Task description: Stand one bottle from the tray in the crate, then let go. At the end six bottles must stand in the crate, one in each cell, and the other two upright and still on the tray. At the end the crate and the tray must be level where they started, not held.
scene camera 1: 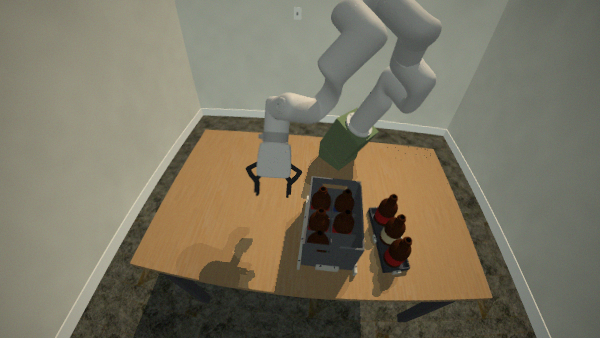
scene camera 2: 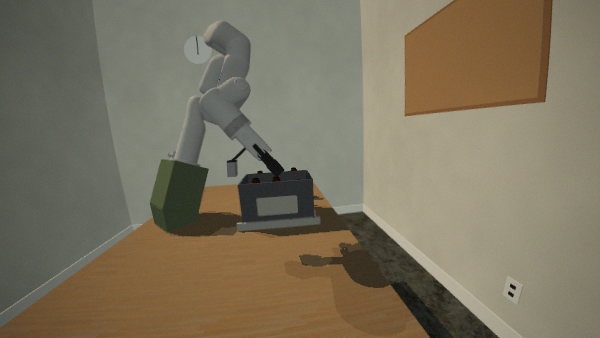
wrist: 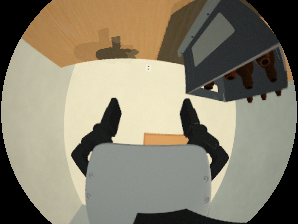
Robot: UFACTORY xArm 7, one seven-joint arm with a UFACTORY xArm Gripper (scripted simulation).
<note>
The pictures show: the gripper and a grey crate.
The gripper also shows in scene camera 2 and in the wrist view.
</note>
